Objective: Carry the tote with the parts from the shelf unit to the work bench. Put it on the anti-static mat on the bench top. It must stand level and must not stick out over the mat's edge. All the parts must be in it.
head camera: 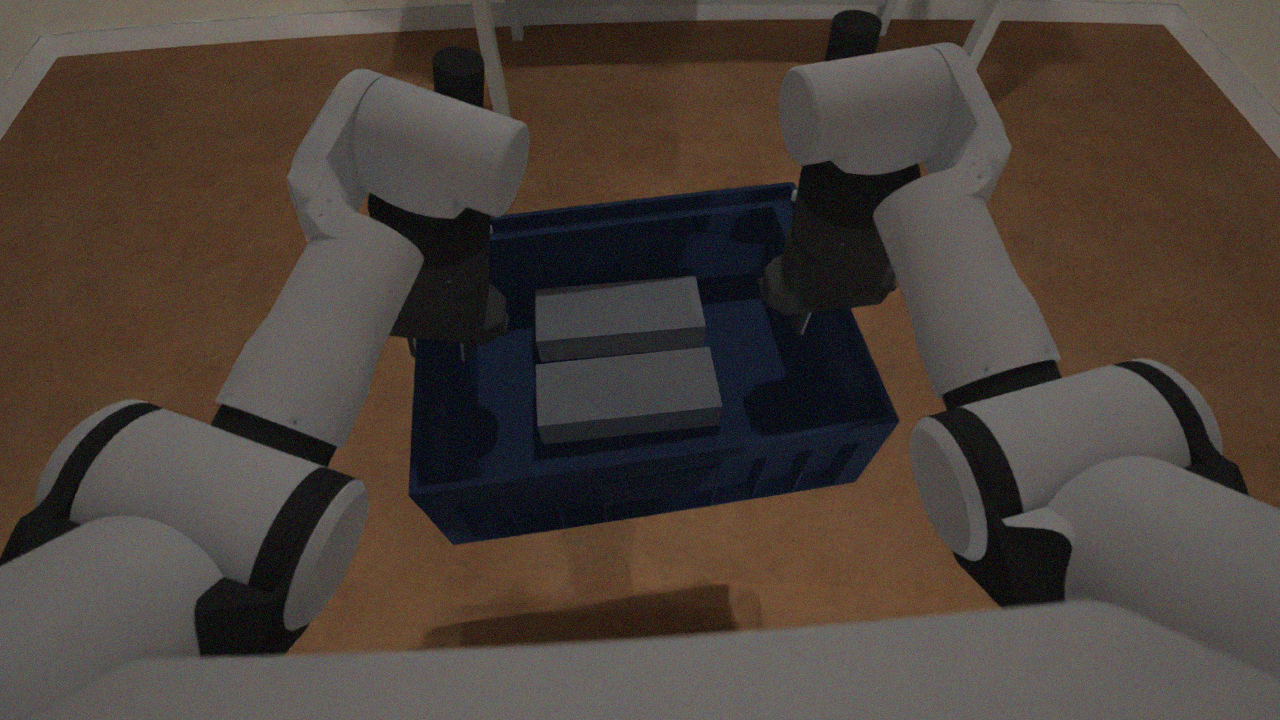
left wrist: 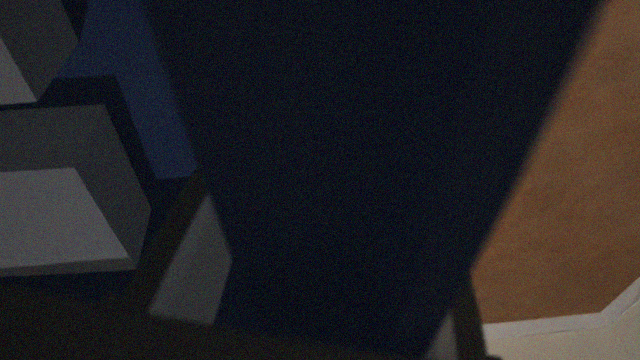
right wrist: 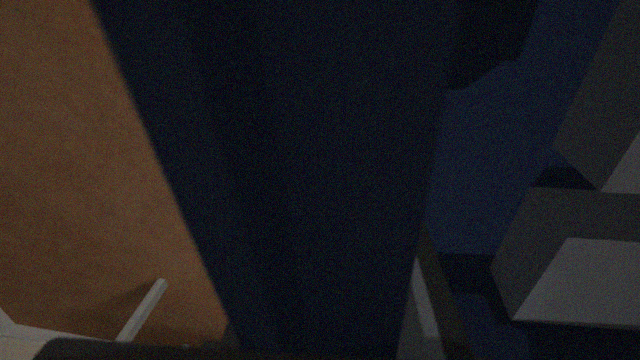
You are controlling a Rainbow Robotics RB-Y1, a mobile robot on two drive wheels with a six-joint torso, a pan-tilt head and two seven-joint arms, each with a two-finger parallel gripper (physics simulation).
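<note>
A dark blue tote hangs above the floor between my arms, its near edge slanting up to the right in the head view. Two grey block-shaped parts lie in it side by side: the farther block and the nearer block. Grey blocks also show in both wrist views. My left gripper is shut on the tote's left end wall. My right gripper is shut on its right end wall. The bench top and the mat do not show.
White bench legs stand beyond the tote at the top of the head view. A white skirting board runs along the wall behind. Brown floor surrounds the tote, with its shadow below the near side.
</note>
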